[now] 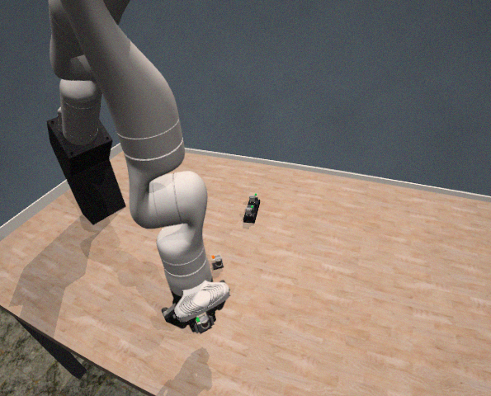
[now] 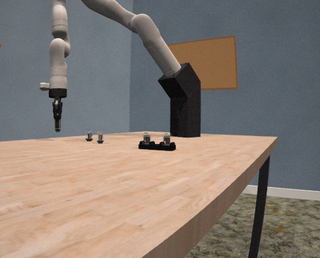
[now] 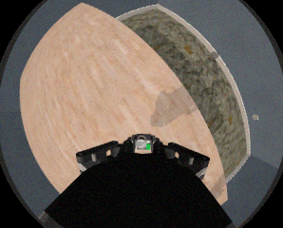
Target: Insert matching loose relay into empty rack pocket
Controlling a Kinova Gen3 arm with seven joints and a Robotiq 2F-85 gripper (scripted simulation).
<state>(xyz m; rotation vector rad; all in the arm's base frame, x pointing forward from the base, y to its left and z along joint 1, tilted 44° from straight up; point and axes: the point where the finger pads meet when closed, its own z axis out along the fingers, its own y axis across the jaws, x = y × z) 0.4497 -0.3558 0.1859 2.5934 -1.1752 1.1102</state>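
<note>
Now: hand 43 cm to the right of the black rack, 9 cm short of it and 6 cm above it. From my hand the other things lie so: orange-button relay: 20 cm to the left, 4 cm below, 1 cm ahead; then blue-button relay: 12 cm to the left, 5 cm behind, 4 cm below.
</note>
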